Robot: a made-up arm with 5 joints.
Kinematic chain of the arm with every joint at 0, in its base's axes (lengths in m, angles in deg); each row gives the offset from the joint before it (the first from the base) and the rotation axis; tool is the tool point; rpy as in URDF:
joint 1: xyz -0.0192 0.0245 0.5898 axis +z
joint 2: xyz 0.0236 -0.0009 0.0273 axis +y
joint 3: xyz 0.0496 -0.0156 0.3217 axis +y
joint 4: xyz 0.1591 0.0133 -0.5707 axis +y
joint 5: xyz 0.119 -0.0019 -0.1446 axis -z
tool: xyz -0.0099 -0.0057 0.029 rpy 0 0 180
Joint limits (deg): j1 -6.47..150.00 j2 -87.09..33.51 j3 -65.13..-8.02 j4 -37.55..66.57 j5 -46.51..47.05
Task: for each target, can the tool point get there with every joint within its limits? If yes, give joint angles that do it. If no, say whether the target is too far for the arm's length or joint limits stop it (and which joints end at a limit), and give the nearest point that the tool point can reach.
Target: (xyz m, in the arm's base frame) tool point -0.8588 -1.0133 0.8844
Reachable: no: too far | nearest point -0.2108 -0.2123 1.3562 | short by 1.133 m
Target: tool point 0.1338 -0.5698 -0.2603
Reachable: no: joint limits stop it (at a limit: joint 1, joint 2, joint 5) | nearest point 0.2042 -0.0171 0.1017 | short by 0.664 m
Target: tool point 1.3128 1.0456 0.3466
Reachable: no: too far | nearest point 0.6555 0.5417 0.4820 | short by 0.839 m
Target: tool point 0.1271 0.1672 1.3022
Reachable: yes | joints 45.78 -77.16 -42.81 8.60 28.93
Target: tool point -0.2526 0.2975 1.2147
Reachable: yes | joints 132.20 -64.77 -50.35 57.78 2.12
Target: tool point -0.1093 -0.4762 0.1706
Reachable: no: joint limits stop it (at a limit: joint 1, joint 2, joint 3, joint 4, joint 5) | nearest point -0.0003 0.0060 0.1622 | short by 0.494 m
